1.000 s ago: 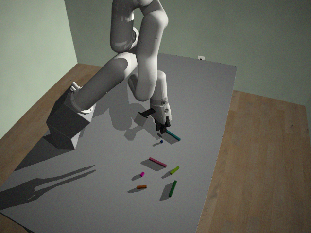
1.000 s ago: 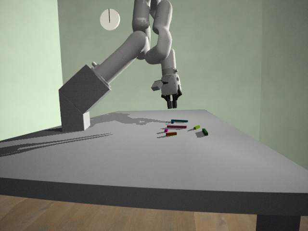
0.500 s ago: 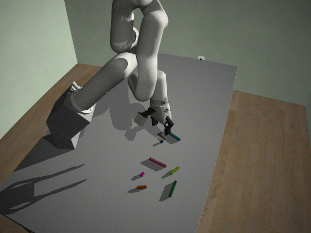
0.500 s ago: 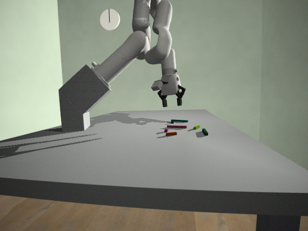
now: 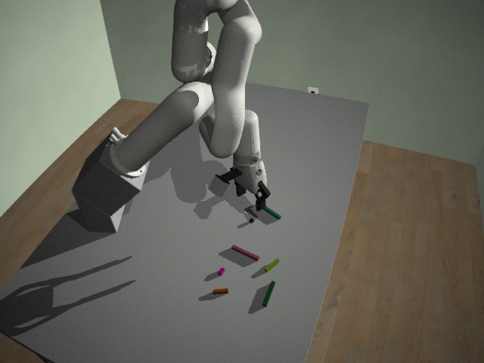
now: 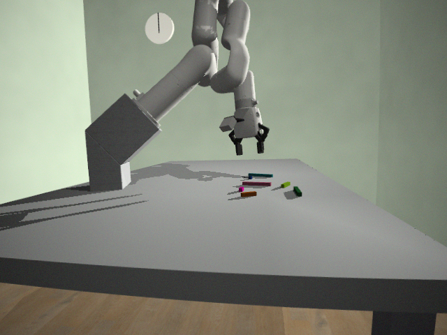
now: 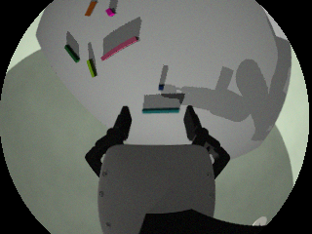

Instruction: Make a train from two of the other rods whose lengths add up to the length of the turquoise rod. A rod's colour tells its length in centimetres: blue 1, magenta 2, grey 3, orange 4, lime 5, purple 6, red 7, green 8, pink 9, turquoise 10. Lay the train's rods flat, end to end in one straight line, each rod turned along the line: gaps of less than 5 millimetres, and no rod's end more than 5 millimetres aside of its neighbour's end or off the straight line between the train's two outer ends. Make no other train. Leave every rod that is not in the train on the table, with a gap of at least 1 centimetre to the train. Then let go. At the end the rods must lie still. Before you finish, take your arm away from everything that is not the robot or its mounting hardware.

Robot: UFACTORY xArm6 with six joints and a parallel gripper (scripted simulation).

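The pink rod is 120 mm to the right of my hand, 100 mm below it and 40 mm ahead of it. Also, from my hand: blue rod (100 mm below); then lime rod (130 mm to the right, 130 mm ahead, 100 mm below); then turquoise rod (100 mm below, 60 mm to the left, 30 mm ahead).
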